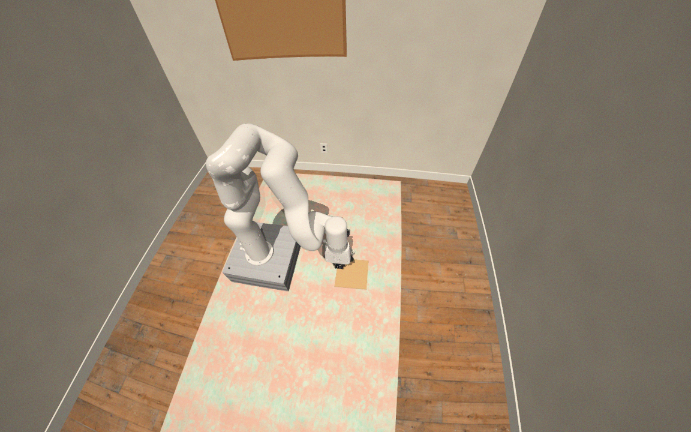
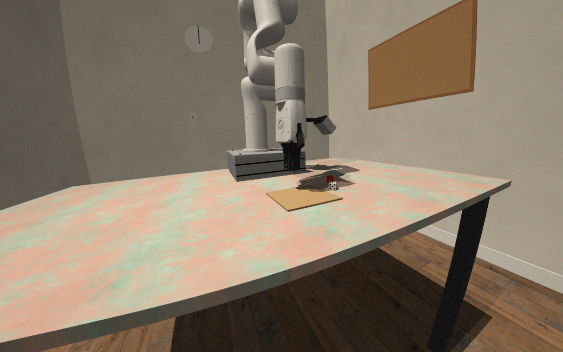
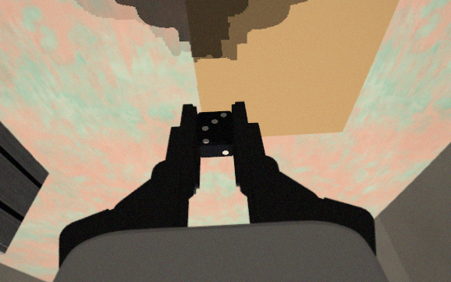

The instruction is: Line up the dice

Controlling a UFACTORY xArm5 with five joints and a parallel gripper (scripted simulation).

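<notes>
My hand is 60 mm short of the tan mat and 80 mm above it. The rest, counted from my hand: black die 10 mm below; red die 40 mm behind, 140 mm to the left, 70 mm below; white die 40 mm ahead, 100 mm to the left, 70 mm below.
</notes>
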